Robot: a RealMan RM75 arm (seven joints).
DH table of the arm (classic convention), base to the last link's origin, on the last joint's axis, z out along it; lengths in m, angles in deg. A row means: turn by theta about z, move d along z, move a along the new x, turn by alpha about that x. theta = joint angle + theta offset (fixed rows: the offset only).
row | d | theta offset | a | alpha
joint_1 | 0.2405 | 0 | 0 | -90
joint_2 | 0 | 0 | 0 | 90
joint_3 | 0.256 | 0 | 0 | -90
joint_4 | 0 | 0 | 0 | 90
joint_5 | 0.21 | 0 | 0 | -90
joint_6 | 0 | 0 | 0 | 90
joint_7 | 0.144 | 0 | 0 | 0
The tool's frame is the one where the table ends.
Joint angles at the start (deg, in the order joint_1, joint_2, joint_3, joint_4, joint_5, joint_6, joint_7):
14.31 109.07 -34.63 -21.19 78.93 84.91 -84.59
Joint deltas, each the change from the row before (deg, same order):
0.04 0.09 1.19 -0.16 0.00 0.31 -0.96
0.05 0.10 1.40 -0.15 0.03 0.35 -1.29
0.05 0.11 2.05 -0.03 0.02 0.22 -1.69
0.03 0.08 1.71 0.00 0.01 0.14 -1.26
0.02 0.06 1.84 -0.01 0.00 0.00 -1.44
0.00 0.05 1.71 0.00 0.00 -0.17 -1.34
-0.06 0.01 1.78 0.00 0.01 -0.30 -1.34
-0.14 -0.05 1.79 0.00 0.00 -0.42 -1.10
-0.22 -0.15 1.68 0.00 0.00 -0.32 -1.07
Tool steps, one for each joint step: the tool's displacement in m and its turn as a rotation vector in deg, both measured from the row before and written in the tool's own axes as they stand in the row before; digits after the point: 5 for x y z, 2 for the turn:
-0.00281 0.00013 -0.00097 -0.04 -1.13 -0.90
-0.00326 0.00006 -0.00115 -0.01 -1.35 -1.19
-0.00406 -0.00085 -0.00192 0.34 -1.94 -1.38
-0.00325 -0.00096 -0.00172 0.38 -1.60 -0.98
-0.00355 -0.00160 -0.00208 0.63 -1.70 -1.16
-0.00315 -0.00204 -0.00208 0.81 -1.56 -1.06
-0.00320 -0.00276 -0.00277 1.08 -1.59 -1.05
-0.00312 -0.00352 -0.00358 1.33 -1.54 -0.81
-0.00316 -0.00374 -0.00438 1.33 -1.40 -0.83

